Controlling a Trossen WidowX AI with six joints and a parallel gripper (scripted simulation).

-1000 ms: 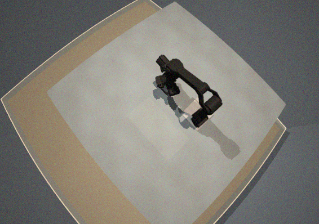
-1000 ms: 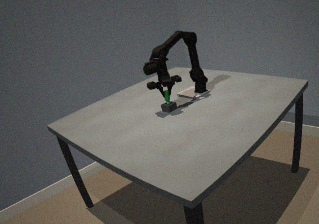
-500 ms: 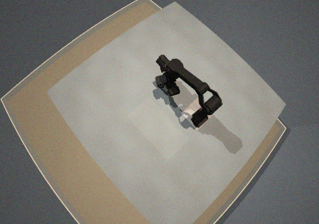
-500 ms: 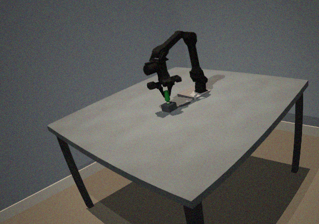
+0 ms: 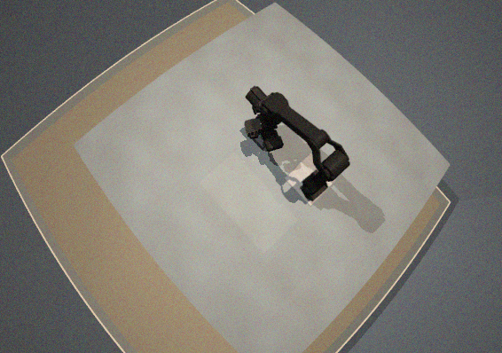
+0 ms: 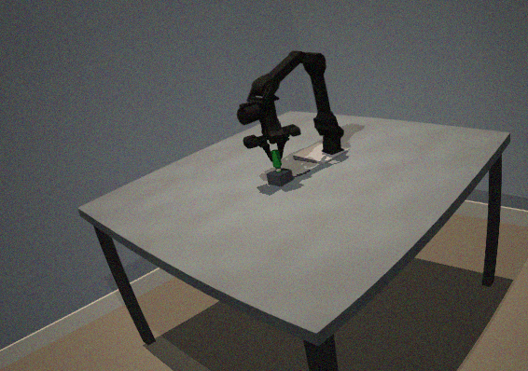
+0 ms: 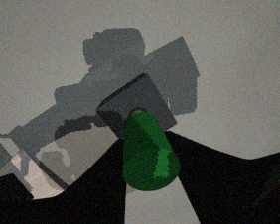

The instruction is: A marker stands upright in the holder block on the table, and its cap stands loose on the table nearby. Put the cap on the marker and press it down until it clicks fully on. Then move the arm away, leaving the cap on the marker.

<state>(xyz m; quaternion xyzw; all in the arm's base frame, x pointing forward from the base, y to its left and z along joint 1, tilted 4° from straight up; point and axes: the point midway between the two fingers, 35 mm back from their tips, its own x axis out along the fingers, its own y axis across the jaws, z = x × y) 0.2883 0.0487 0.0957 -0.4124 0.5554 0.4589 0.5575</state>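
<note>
My gripper tip is 10 mm below the green cap. Also, from my gripper tip: dark grey holder block (60 mm below).
</note>
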